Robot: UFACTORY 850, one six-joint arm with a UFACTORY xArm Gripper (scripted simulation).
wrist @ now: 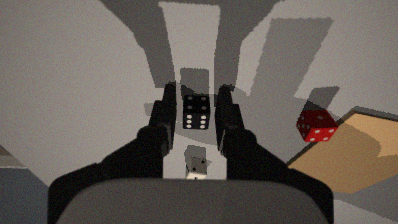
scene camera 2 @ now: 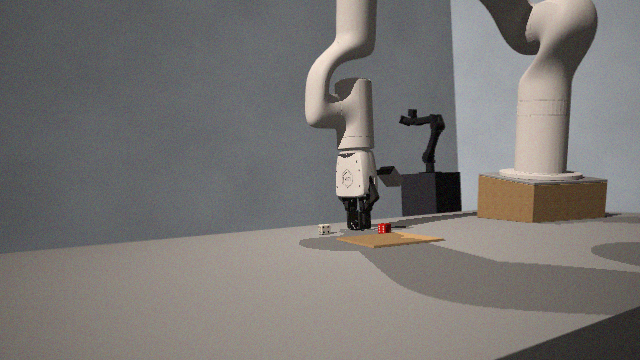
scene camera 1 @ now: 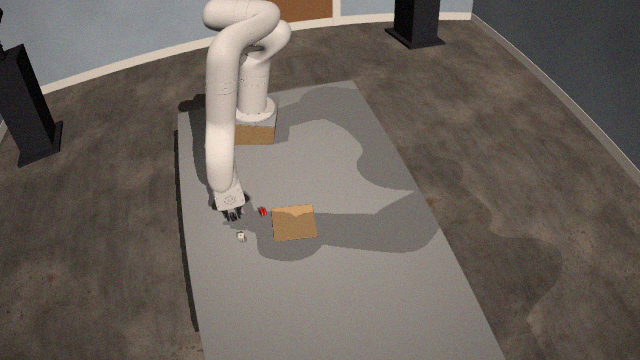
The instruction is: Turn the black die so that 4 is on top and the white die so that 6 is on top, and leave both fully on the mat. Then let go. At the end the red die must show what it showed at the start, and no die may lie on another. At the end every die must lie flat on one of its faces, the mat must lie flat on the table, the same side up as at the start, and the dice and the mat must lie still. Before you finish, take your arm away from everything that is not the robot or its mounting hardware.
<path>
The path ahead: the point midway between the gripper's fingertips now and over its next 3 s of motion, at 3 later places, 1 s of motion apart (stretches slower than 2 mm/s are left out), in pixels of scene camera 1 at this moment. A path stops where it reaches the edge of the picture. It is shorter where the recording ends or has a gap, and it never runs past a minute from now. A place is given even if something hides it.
My gripper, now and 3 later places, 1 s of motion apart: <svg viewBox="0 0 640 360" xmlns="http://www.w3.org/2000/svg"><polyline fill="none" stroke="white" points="233,217 230,202 229,197 231,199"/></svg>
</path>
